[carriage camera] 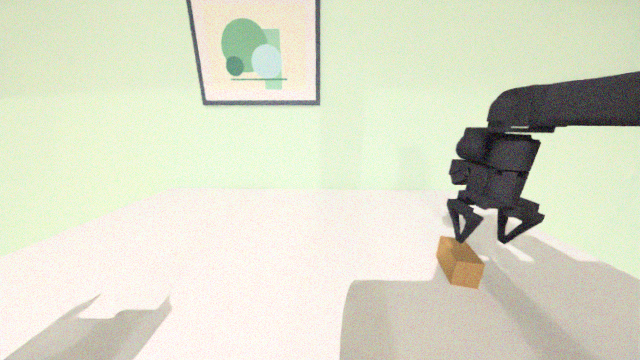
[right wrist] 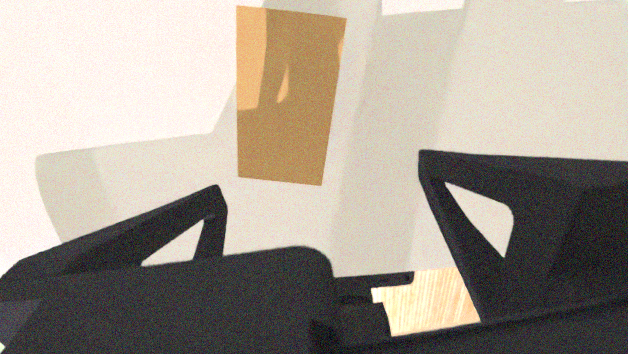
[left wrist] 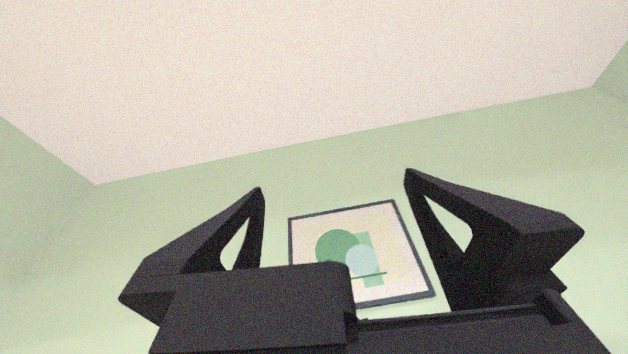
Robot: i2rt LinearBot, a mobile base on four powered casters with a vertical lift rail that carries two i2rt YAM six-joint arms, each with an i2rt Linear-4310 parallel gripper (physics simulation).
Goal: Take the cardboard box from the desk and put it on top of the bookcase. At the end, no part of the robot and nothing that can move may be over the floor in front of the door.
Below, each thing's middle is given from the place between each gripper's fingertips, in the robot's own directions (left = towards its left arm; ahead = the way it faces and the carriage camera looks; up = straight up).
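Scene:
The framed picture [carriage camera: 241, 59] is 81 cm ahead of my left hand, 29 cm above it and 3 cm to the right of it. As for my left gripper, I see it 25 cm short of the brown cardboard box [carriage camera: 461, 265], 63 cm to the left of the box and 31 cm above it.
Counted from my right hand, the framed picture is 59 cm ahead, 61 cm to the left and 54 cm above. My right gripper is now 6 cm above the brown cardboard box, 2 cm short of it and 2 cm to the right of it.

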